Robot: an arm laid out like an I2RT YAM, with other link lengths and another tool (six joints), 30 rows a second.
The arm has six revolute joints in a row. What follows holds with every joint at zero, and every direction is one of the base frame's. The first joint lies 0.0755 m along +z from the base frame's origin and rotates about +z. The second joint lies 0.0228 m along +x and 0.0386 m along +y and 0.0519 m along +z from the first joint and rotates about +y. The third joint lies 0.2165 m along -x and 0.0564 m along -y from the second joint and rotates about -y. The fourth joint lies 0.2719 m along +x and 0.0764 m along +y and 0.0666 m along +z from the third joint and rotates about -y. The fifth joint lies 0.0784 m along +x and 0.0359 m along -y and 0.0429 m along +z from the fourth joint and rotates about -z. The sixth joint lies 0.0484 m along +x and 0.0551 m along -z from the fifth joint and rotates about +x. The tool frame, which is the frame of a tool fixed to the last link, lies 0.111 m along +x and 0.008 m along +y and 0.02 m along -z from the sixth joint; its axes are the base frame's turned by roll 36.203, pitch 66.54 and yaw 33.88 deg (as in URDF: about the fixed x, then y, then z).
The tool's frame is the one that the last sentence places.
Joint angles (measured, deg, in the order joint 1, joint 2, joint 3, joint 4, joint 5, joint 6), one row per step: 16.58 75.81 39.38 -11.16 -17.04 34.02; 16.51 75.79 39.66 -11.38 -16.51 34.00; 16.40 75.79 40.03 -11.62 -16.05 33.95; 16.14 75.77 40.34 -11.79 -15.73 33.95; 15.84 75.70 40.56 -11.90 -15.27 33.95; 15.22 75.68 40.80 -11.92 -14.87 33.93; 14.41 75.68 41.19 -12.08 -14.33 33.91; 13.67 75.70 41.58 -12.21 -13.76 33.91; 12.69 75.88 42.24 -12.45 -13.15 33.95; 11.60 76.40 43.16 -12.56 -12.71 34.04; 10.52 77.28 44.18 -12.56 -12.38 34.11; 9.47 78.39 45.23 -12.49 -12.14 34.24; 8.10 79.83 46.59 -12.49 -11.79 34.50; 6.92 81.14 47.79 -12.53 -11.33 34.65; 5.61 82.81 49.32 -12.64 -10.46 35.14; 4.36 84.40 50.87 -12.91 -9.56 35.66; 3.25 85.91 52.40 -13.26 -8.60 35.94; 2.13 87.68 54.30 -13.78 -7.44 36.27
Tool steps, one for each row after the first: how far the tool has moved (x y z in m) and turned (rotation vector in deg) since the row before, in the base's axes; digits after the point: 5 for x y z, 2 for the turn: 0.00170 -0.00138 0.00109 -0.36 -0.20 -0.41; 0.00206 -0.00137 0.00160 -0.32 -0.24 -0.39; 0.00228 -0.00193 0.00161 -0.18 -0.22 -0.48; 0.00239 -0.00255 0.00133 -0.27 -0.27 -0.61; 0.00357 -0.00423 0.00144 -0.23 -0.32 -0.88; 0.00451 -0.00567 0.00194 -0.33 -0.33 -1.17; 0.00431 -0.00541 0.00189 -0.34 -0.33 -1.13; 0.00567 -0.00688 0.00255 -0.35 -0.32 -1.43; 0.00686 -0.00703 0.00276 -0.19 -0.32 -1.46; 0.00698 -0.00682 0.00156 -0.16 -0.16 -1.36; 0.00681 -0.00658 0.00051 -0.08 0.00 -1.31; 0.00845 -0.00901 0.00030 -0.09 0.12 -1.80; 0.00718 -0.00845 -0.00031 -0.25 0.15 -1.61; 0.00863 -0.01049 -0.00079 -0.33 0.31 -2.26; 0.00794 -0.01051 -0.00068 -0.33 0.37 -2.24; 0.00716 -0.01004 -0.00071 -0.53 0.34 -1.97; 0.00800 -0.01086 -0.00051 -0.64 0.41 -2.15
